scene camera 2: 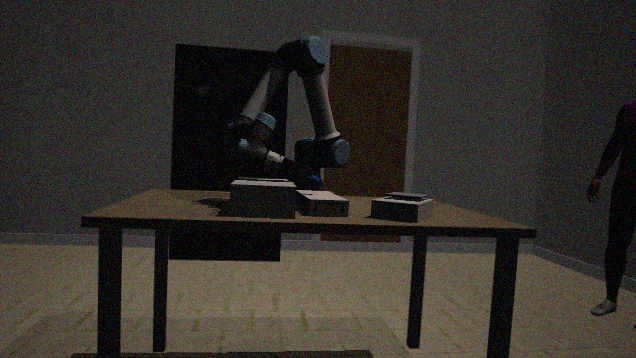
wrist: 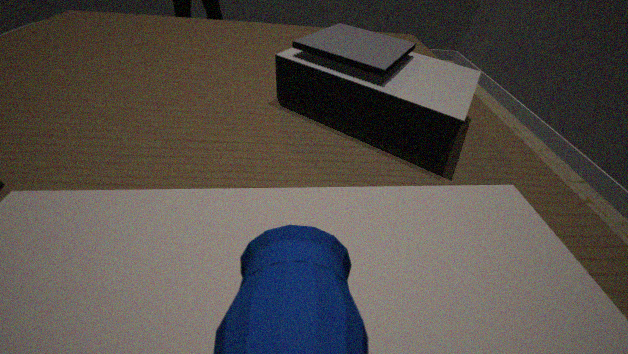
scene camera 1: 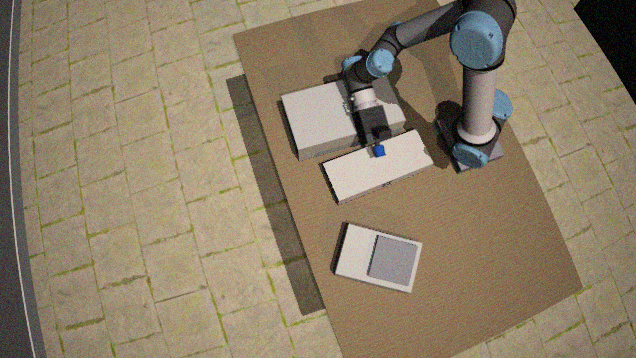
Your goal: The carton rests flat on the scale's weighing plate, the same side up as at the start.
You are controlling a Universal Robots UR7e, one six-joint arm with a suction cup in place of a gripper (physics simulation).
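Frame: origin at the arm's base, x right, y ahead, z up, level; centimetres.
Seen in the pictures: hand, tool point: [scene camera 2: 318, 182] [wrist: 296, 268] [scene camera 1: 380, 156].
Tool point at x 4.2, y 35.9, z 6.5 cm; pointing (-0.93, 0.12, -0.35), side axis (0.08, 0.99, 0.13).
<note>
Pixels of each thing's top centre, then the offset from my tool point to it.
- white carton, top centre: [wrist: 292, 290] [scene camera 1: 379, 163] [scene camera 2: 319, 194] dx -0.7, dy +0.0, dz -4.4 cm
- scale, top centre: [wrist: 385, 49] [scene camera 1: 380, 257] [scene camera 2: 404, 194] dx -27.5, dy +13.8, dz -2.3 cm
- larger white box, top centre: [scene camera 1: 343, 107] [scene camera 2: 264, 181] dx +20.0, dy +2.9, dz -0.1 cm
The white carton [scene camera 1: 377, 167] [scene camera 2: 327, 205] [wrist: 150, 215] lies flat on the table, between the larger box and the scale. A small dark print shows on its long side facing the scale in scene camera 1. My blue suction cup [scene camera 1: 379, 150] [scene camera 2: 315, 178] [wrist: 296, 245] is over the carton's top; the tool leans steeply, and in scene camera 2 the cup appears apart from the carton, holding nothing. The scale [scene camera 1: 354, 250] [scene camera 2: 395, 210] [wrist: 440, 85] stands apart, its grey weighing plate [scene camera 1: 393, 260] [scene camera 2: 407, 195] [wrist: 355, 45] bare.
A larger white box [scene camera 1: 317, 117] [scene camera 2: 262, 200] stands close beside the carton, on the side away from the scale, partly under my wrist. My arm's base [scene camera 1: 470, 155] is near the carton's other end. A person [scene camera 2: 620, 200] stands beyond the table [scene camera 1: 475, 240] [scene camera 2: 200, 222].
</note>
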